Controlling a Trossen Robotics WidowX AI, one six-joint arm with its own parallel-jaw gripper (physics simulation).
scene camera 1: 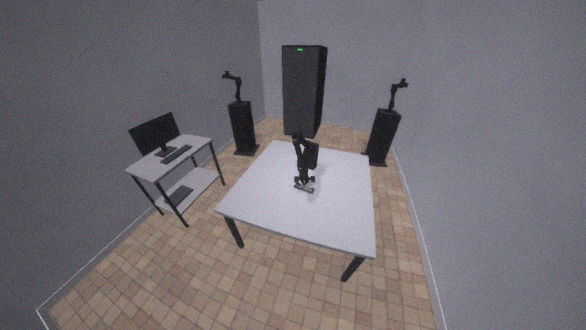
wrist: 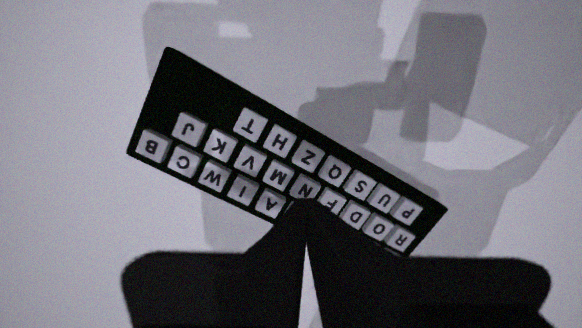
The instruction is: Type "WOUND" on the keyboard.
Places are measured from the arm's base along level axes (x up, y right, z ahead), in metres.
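Pixels of known places: gripper, fingertip midpoint: (scene camera 1: 304, 185) (wrist: 305, 206); arm's base at its link origin: (scene camera 1: 312, 148).
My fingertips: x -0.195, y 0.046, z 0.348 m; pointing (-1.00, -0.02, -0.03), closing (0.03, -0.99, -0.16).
Ahead of a thing's pixels: the offset from my fingertips to its top centre. Level surfaces: height alone.
The black keyboard (scene camera 1: 311, 191) (wrist: 187, 85) with pale letter keys lies slanted on the white table @(dx -0.038 m) (scene camera 1: 345, 220), its letters upside down in the wrist view. My gripper (scene camera 1: 304, 183) (wrist: 305, 206) is shut and empty. In the wrist view its tips overlap the lower edge of the N key @(dx -0.021, dy -0.002, dz +0.001 m) (wrist: 305, 189), beside the F key; whether they touch a key cannot be told. The W key @(dx -0.021, dy +0.050, dz +0.001 m) (wrist: 214, 178) is left of the tips. The D key @(dx -0.021, dy -0.036, dz +0.012 m) (wrist: 356, 216), O key @(dx -0.021, dy -0.053, dz +0.018 m) (wrist: 378, 229) and U key @(dx -0.021, dy -0.051, dz -0.002 m) (wrist: 385, 199) are to their right. The fingers hide some nearest-row keys.
A side desk (scene camera 1: 142, 170) at the left carries a monitor (scene camera 1: 154, 133) and another dark keyboard (scene camera 1: 176, 154). A tall black cabinet (scene camera 1: 302, 90) stands behind the table. Two more arms (scene camera 1: 238, 87) (scene camera 1: 394, 95) stand on black pedestals at the back. Arm shadows fall around the keyboard.
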